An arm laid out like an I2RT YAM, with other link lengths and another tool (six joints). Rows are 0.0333 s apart.
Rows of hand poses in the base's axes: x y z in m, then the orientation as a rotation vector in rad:
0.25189 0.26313 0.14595 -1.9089 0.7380 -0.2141
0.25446 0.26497 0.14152 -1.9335 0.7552 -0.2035
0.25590 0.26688 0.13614 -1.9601 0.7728 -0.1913
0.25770 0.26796 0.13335 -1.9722 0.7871 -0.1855
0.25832 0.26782 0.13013 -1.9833 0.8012 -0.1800
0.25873 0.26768 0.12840 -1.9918 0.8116 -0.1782
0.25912 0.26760 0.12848 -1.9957 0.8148 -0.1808
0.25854 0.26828 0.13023 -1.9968 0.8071 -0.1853
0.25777 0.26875 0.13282 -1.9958 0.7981 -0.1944
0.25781 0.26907 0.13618 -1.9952 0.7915 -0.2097
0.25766 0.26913 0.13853 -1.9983 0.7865 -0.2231
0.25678 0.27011 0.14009 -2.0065 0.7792 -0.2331
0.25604 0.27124 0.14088 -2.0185 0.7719 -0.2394
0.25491 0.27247 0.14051 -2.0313 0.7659 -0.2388
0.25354 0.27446 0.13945 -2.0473 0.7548 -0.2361
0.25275 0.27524 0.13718 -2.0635 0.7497 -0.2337
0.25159 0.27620 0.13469 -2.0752 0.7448 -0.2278
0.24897 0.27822 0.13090 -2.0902 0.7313 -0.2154
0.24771 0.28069 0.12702 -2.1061 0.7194 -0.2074
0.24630 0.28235 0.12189 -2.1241 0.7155 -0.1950
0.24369 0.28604 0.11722 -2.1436 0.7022 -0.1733
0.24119 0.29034 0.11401 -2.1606 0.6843 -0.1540
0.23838 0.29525 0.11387 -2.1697 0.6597 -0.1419
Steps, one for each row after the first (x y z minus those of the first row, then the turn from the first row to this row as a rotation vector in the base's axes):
0.00257 0.00184 -0.00443 -0.0214 0.0219 -0.0022
0.00401 0.00375 -0.00981 -0.0443 0.0454 -0.0036
0.00581 0.00483 -0.01260 -0.0555 0.0594 -0.0084
0.00643 0.00469 -0.01582 -0.0658 0.0727 -0.0133
0.00684 0.00455 -0.01755 -0.0745 0.0812 -0.0179
0.00723 0.00447 -0.01747 -0.0792 0.0822 -0.0204
0.00665 0.00515 -0.01572 -0.0806 0.0758 -0.0169
0.00588 0.00562 -0.01313 -0.0812 0.0653 -0.0150
0.00592 0.00594 -0.00977 -0.0845 0.0522 -0.0172
0.00577 0.00600 -0.00742 -0.0908 0.0421 -0.0189
0.00489 0.00698 -0.00586 -0.1005 0.0344 -0.0167
0.00415 0.00811 -0.00507 -0.1126 0.0300 -0.0122
0.00302 0.00934 -0.00544 -0.1235 0.0309 -0.0054
0.00165 0.01133 -0.00650 -0.1361 0.0314 0.0062
0.00086 0.01211 -0.00877 -0.1497 0.0348 0.0137
-0.00030 0.01307 -0.01126 -0.1581 0.0392 0.0216
-0.00292 0.01509 -0.01505 -0.1668 0.0444 0.0386
-0.00418 0.01756 -0.01893 -0.1779 0.0479 0.0527
-0.00559 0.01922 -0.02406 -0.1905 0.0586 0.0637
-0.00820 0.02291 -0.02873 -0.2009 0.0710 0.0850
-0.01070 0.02721 -0.03194 -0.2096 0.0791 0.1078
-0.01351 0.03212 -0.03208 -0.2125 0.0774 0.1307

